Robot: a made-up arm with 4 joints.
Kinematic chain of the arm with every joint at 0, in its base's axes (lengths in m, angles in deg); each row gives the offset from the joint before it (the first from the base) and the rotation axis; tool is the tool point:
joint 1: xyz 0 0 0.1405 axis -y
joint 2: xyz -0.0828 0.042 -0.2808 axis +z
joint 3: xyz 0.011 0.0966 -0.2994 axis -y
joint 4: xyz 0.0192 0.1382 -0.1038 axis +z
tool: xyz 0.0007 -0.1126 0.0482
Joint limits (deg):
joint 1: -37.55..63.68
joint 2: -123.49..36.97
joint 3: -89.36..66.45
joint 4: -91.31..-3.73
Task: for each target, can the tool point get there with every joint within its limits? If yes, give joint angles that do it. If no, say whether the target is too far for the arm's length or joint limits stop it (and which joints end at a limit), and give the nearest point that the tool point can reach.
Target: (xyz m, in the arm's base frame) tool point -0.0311 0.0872 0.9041
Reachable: no: joint limits stop it (at a limit: joint 1, joint 3, joint 4) | nearest point 0.5069 0.0564 0.0658 | short by 0.997 m
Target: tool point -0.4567 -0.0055 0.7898
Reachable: no: joint limits stop it (at a limit: joint 1, joint 2, joint 4) | nearest point -0.5109 0.1999 -0.0867 | short by 0.902 m
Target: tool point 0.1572 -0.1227 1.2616
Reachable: no: too far | nearest point 0.5060 0.0080 0.0641 | short by 1.254 m
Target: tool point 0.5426 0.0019 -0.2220
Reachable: yes | joints 51.61 -101.52 38.67 -33.84
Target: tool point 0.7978 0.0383 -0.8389
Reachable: no: too far | nearest point 0.4458 0.0396 -0.4068 | short by 0.557 m
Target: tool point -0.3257 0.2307 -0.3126
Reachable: yes | joints -28.02 -26.77 -53.87 -56.51
